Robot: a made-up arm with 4 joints.
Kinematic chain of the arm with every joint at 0, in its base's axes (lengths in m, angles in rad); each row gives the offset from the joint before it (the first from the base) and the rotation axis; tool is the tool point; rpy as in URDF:
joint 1: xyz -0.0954 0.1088 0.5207 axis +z
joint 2: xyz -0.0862 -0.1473 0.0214 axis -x
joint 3: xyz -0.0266 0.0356 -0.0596 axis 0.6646 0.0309 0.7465
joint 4: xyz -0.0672 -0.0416 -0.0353 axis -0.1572 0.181 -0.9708
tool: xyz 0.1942 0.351 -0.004 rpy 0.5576 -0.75 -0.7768
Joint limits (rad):
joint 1: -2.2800..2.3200
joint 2: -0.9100..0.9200
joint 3: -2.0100..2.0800
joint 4: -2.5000..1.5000
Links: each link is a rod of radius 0.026 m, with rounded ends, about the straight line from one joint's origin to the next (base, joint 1, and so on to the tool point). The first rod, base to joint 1, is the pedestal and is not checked.
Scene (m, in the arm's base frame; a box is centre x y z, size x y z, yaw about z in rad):
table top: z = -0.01
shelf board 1: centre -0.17 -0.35 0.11 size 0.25 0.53 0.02 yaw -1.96
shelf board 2: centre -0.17 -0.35 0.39 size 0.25 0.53 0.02 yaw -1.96
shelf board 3: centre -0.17 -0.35 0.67 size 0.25 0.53 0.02 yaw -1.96
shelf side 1: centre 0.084 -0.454 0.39 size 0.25 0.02 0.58 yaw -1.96
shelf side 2: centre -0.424 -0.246 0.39 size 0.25 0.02 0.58 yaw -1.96
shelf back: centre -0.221 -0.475 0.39 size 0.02 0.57 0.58 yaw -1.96
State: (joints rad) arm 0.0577 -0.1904 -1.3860 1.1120
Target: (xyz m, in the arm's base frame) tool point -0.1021 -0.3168 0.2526
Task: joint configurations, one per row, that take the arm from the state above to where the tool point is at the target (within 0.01 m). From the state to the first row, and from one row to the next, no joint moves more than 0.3 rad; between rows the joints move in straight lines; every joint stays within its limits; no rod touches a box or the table.
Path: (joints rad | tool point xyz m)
1: 0.2253 -0.0719 -1.2521 0.8436 | 0.0708 -0.2476 0.4673
2: 0.3929 0.0466 -1.1182 0.5752 | 0.1636 -0.1014 0.4165
3: 0.5605 0.1651 -0.9843 0.3068 | 0.1625 0.0522 0.3578
4: 0.7281 0.2836 -0.8503 0.0384 | 0.0802 0.1609 0.2953
5: 0.8957 0.4021 -0.7164 -0.2300 | -0.0453 0.1884 0.2373
6: 1.0633 0.5207 -0.5825 -0.4983 | -0.1632 0.1249 0.1944
7: 1.2309 0.6392 -0.4486 -0.7667 | -0.2266 -0.0101 0.1776
8: 1.3985 0.7577 -0.3147 -1.0351 | -0.2068 -0.1744 0.1957
9: 1.5661 0.8762 -0.1808 -1.3035 | -0.1021 -0.3168 0.2526

